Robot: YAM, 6 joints.
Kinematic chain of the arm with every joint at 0, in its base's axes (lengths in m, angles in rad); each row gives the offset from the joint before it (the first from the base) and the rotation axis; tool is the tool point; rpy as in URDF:
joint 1: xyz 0 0 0.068 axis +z
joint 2: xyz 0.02 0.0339 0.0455 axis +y
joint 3: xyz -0.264 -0.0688 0 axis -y
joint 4: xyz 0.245 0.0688 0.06 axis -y
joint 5: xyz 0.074 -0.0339 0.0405 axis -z
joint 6: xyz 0.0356 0 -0.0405 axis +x
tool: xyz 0 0 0 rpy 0 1.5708 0
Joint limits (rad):
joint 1: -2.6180..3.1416
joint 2: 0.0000..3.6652
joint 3: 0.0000..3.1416
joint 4: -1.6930..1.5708
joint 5: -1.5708..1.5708
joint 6: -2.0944..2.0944
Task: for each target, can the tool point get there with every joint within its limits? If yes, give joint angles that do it. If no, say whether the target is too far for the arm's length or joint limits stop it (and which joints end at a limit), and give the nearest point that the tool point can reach.
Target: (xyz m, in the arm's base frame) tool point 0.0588 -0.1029 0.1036
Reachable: yes | joints -1.1634 1.5272 0.4585 -1.1111 -0.3819 1.1886
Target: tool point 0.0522 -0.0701 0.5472
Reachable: yes | joints -0.5243 0.8780 1.5629 -0.3237 1.3313 1.1289
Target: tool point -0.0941 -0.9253 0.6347
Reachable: no: too far | nearest point -0.0570 -0.5602 0.4245 | short by 0.423 m
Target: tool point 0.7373 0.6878 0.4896
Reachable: no: too far | nearest point 0.4423 0.4126 0.3361 | short by 0.432 m
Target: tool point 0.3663 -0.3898 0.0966
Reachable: yes | joints -0.8084 2.4624 1.7617 -0.0012 0.1221 0.2972
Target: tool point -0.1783 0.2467 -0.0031
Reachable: yes | joints 2.2732 2.3231 0.5934 1.1185 0.7122 0.0878
